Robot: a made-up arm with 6 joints. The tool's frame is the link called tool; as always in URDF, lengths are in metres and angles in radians. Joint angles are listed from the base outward. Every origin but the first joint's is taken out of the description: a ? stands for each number. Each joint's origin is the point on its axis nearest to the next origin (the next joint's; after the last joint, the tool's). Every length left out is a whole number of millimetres.
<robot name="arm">
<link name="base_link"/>
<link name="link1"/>
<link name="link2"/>
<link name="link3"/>
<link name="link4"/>
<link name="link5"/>
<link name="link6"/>
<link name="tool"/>
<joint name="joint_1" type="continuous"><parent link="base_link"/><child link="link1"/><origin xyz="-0.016 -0.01 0.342" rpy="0 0 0"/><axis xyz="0 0 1"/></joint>
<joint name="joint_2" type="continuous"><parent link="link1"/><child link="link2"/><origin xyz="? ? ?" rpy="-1.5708 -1.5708 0"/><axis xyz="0 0 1"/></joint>
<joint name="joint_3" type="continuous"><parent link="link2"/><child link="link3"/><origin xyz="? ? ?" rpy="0 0 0"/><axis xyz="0 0 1"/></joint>
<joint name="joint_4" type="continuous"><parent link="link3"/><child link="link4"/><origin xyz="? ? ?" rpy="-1.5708 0 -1.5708"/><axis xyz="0 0 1"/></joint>
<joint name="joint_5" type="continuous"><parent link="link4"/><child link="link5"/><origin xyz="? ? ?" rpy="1.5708 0 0"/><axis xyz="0 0 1"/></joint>
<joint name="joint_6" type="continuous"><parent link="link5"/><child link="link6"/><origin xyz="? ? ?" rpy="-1.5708 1.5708 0"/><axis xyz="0 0 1"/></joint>
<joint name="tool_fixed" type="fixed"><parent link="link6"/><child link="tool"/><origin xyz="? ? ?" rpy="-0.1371 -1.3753 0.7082"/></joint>
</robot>
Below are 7 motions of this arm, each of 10 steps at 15 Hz.
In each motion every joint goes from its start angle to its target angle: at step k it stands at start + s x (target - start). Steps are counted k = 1, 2, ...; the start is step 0. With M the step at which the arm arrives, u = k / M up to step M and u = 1 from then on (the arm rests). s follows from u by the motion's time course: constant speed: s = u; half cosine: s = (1 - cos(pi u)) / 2; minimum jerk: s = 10 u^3 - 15 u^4 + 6 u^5.
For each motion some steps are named. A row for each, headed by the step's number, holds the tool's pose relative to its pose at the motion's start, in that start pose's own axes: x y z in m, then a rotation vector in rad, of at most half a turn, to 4 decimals.
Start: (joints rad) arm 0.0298 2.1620 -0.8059 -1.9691 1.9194 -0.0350
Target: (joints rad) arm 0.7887 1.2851 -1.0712 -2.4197 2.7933 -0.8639
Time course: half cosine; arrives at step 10
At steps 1, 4, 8, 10:
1: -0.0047 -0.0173 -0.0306 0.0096 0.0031 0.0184
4: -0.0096 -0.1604 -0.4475 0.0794 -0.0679 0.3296
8: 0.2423 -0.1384 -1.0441 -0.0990 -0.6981 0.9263
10: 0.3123 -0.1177 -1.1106 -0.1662 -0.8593 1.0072

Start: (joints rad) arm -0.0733 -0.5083 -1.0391 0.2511 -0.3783 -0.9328
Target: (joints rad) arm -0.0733 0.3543 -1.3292 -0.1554 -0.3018 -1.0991
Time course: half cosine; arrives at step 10
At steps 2, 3, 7, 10:
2: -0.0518 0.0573 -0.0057 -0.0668 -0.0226 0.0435
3: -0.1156 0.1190 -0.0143 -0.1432 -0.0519 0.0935
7: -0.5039 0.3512 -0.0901 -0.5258 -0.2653 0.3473
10: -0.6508 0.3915 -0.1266 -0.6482 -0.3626 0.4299

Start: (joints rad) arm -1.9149 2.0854 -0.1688 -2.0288 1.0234 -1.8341
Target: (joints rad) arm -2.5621 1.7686 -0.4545 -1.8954 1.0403 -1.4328
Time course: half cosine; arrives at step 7
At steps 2, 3, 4, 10:
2: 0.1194 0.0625 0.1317 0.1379 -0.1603 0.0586
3: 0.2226 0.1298 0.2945 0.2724 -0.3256 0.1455
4: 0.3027 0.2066 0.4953 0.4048 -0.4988 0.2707
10: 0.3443 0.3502 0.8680 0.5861 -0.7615 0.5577

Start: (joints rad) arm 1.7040 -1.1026 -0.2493 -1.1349 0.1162 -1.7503
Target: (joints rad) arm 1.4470 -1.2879 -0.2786 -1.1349 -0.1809 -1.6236
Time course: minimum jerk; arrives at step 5
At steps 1, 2, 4, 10:
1: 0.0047 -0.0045 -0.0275 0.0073 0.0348 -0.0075
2: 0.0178 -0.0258 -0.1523 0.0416 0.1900 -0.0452
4: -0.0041 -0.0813 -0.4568 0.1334 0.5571 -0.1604
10: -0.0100 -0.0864 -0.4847 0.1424 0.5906 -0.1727

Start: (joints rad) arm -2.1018 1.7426 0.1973 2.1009 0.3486 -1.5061
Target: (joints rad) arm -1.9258 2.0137 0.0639 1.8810 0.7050 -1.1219
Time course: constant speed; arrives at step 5
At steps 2, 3, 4, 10:
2: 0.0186 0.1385 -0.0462 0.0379 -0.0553 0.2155
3: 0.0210 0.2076 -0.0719 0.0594 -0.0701 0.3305
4: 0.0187 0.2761 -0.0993 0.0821 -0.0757 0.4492
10: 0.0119 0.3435 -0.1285 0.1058 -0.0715 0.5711

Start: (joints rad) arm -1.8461 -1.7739 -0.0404 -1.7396 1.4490 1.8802
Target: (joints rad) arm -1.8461 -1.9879 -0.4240 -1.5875 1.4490 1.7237
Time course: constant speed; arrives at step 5
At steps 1, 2, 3, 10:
1: 0.0016 -0.0801 0.0759 0.0893 0.0215 0.0137
2: 0.0028 -0.1674 0.1431 0.1784 0.0405 0.0307
3: 0.0037 -0.2608 0.2010 0.2673 0.0566 0.0508
10: 0.0046 -0.4618 0.2863 0.4443 0.0791 0.0987

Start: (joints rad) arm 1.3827 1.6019 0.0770 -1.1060 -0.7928 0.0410
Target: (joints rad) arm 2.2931 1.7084 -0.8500 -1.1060 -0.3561 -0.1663
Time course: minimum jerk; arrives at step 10
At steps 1, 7, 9, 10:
1: 0.0065 -0.0077 0.0061 -0.0032 -0.0024 -0.0067
7: 0.1089 -0.9193 0.5745 -0.0277 -0.0438 -0.6912
9: 0.0189 -1.0838 0.6302 0.0340 -0.0187 -0.8029
10: 0.0131 -1.0924 0.6325 0.0380 -0.0171 -0.8087

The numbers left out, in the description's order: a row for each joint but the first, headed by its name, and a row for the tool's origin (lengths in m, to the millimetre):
joint_2: 0.006 0.007 0
joint_3: 0.442 -0.006 0
joint_4: 0.807 -0.012 0
joint_5: 0.009 0.004 0
joint_6: -0.028 0.147 0
tool: -0.01 -0.025 0

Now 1 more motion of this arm.
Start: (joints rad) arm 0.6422 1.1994 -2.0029 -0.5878 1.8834 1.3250
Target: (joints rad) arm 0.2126 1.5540 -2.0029 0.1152 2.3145 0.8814
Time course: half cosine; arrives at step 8
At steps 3, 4, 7, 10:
3: 0.0712 0.0337 -0.0532 -0.2937 0.2063 -0.0450
4: 0.1162 0.0400 -0.0858 -0.4657 0.3464 -0.0718
7: 0.2170 0.0117 -0.1548 -0.8360 0.7217 -0.1089
10: 0.2243 0.0069 -0.1596 -0.8630 0.7547 -0.1091

